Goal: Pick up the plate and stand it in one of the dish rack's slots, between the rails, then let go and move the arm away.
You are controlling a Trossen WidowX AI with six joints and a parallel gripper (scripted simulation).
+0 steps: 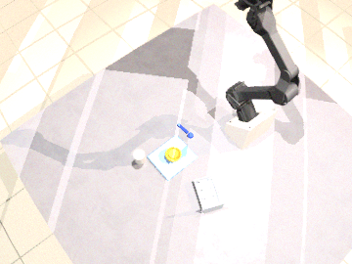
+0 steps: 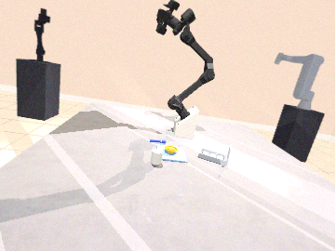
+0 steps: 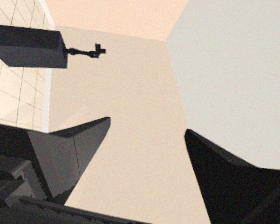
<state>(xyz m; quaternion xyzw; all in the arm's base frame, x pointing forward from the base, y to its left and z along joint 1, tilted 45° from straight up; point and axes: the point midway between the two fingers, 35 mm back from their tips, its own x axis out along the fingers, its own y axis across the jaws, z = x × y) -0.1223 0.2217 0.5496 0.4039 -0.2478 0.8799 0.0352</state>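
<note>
My gripper tip is 44 cm short of the plate, 17 cm to the right of it and 66 cm above it. From my gripper tip the other things lie so: dish rack: 43 cm ahead, 38 cm to the left, 65 cm below; cream cup: 55 cm ahead, 11 cm to the left, 65 cm below; blue spoon: 34 cm ahead, 12 cm to the left, 67 cm below.
</note>
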